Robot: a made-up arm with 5 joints.
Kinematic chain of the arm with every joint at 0, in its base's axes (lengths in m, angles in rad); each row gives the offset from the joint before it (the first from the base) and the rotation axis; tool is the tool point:
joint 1: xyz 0 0 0.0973 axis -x
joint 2: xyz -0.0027 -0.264 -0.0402 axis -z
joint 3: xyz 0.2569 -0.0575 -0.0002 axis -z
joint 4: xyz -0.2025 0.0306 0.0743 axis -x
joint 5: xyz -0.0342 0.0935 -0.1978 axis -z
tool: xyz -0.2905 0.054 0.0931
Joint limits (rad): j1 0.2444..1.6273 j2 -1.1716..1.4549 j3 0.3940..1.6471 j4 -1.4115..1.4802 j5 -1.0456..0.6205
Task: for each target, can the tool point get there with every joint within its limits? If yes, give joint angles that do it. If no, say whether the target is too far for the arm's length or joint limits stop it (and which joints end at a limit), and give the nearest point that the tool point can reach.
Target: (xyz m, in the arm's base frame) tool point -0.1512 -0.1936 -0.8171
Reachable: no: joint limits stop it (at a limit: joint 1, joint 2, joint 3, joint 5) | nearest point -0.0848 -0.0710 -0.3583 | short by 0.480 m
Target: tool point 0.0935 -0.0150 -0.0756
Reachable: yes | joints 0.9598 0.3438 0.5543 0.1864 0.2928
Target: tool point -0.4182 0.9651 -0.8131
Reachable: no: too far | nearest point -0.1202 0.3390 -0.2225 | short by 0.911 m
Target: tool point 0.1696 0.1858 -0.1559
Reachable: yes | joints 1.5188 -0.1426 1.0796 -0.9742 0.3294
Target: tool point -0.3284 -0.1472 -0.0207
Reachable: yes | joints 0.4394 -0.9393 0.8348 0.8828 0.1031
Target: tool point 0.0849 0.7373 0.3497
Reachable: no: joint limits stop it (at a limit: joint 1, joint 3, joint 5) | nearest point 0.0609 0.4509 0.2395 | short by 0.308 m
